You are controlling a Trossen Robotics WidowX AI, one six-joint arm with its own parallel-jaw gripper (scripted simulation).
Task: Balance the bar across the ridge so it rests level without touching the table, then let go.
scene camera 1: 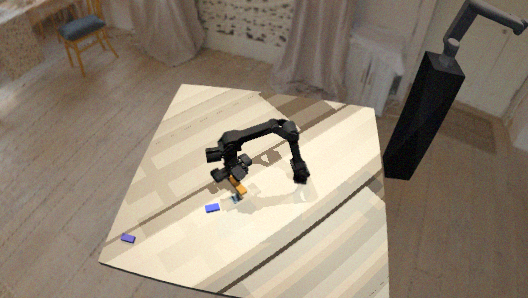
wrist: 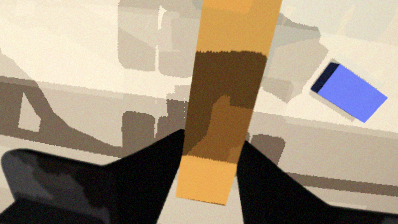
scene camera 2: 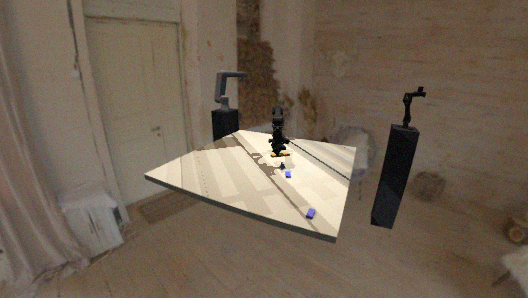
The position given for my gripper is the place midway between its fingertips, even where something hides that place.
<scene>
My gripper [wrist: 212,141] holds an orange bar [wrist: 232,51]. Also in view: a blue block [wrist: 351,93].
</scene>
